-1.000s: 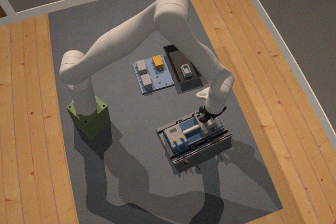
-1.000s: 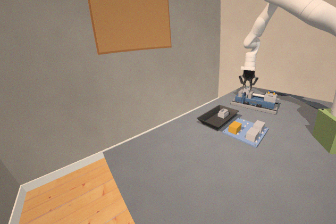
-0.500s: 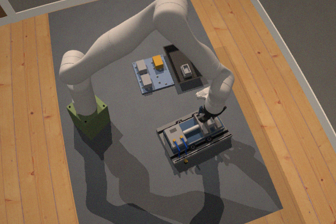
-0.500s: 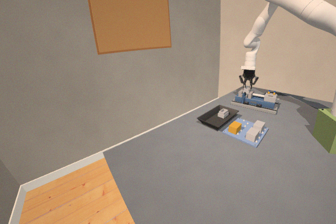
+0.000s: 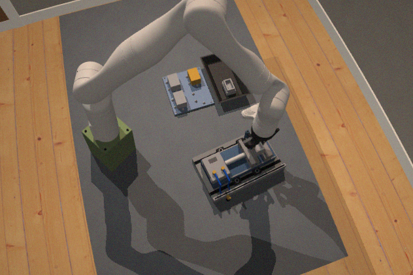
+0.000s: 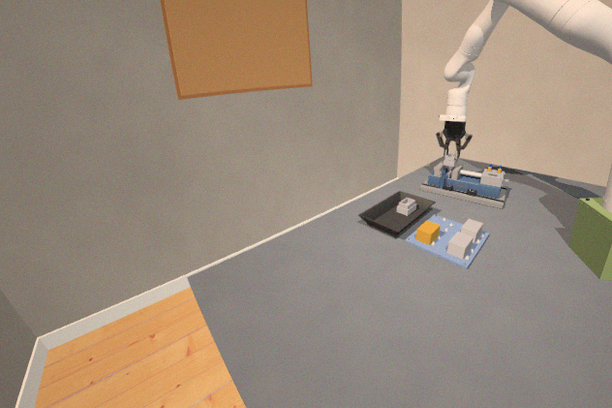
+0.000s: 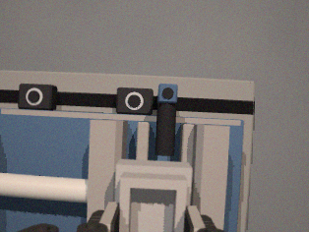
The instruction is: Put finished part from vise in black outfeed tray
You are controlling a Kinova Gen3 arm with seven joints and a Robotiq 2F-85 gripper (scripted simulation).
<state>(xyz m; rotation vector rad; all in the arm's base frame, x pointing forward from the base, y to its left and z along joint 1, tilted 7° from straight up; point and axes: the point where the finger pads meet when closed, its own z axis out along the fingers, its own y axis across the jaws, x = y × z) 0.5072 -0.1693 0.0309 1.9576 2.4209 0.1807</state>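
The tray floor lies 20 mm behind my hand, 360 mm to the left of it and 140 mm below it. The rest, counted from my hand: vise 60 mm behind, 10 mm to the right, 100 mm below; then light blue fixture plate 180 mm behind, 350 mm to the left, 140 mm below; then cylinder rod 80 mm behind, 20 mm to the right, 70 mm below.
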